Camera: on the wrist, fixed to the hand. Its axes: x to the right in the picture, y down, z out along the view.
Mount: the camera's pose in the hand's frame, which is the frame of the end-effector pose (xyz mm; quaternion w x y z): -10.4 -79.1 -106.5 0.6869 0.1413 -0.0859 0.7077
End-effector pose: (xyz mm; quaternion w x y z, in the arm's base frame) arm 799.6 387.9 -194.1 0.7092 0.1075 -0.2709 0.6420
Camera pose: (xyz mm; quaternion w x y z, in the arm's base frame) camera 902.1 420.2 -272.5 0.0057 -0.0375 0.2324 -0.9719
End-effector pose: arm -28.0 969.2 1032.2 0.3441 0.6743 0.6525 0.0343
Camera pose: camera -150.0 997.5 1077.2 0.1729 0.9765 -0.0537 0.1170
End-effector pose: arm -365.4 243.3 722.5 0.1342 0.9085 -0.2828 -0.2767
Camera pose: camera -276.1 322.3 781.6 0.1353 0.4191 -0.8879 -0.1332
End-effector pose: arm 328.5 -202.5 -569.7 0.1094 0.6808 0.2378 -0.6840
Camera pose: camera 385.2 -85.5 -541.2 0.4835 0.5927 -0.4245 -0.4845
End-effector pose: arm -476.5 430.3 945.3 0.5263 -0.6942 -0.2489 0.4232
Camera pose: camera -383.5 392.2 1032.5 0.1387 -0.5423 0.3349 0.7580
